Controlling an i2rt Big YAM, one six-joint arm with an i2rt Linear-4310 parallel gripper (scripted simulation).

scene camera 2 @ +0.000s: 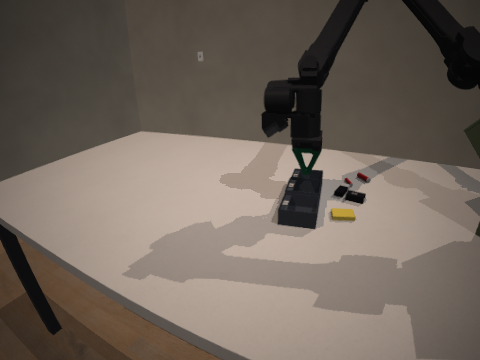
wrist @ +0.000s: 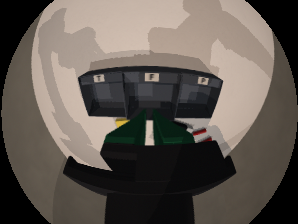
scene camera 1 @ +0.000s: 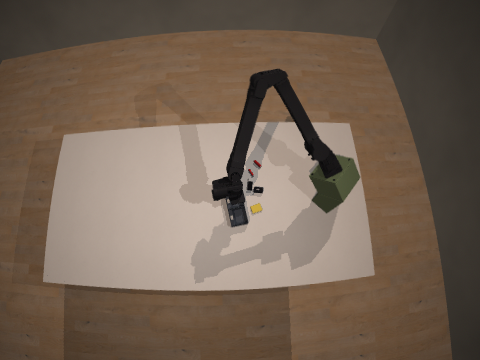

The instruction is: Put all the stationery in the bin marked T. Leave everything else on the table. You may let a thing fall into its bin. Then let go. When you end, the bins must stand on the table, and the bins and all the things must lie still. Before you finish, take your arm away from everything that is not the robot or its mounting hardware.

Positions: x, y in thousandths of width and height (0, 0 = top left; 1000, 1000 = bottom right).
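Observation:
Scene camera 2 has a dark bin (scene camera 2: 636, 543) in it, along with the gripper (scene camera 2: 639, 485). In the wrist view you'd get the gripper (wrist: 502, 507) again, and the bin (wrist: 666, 444) as well.

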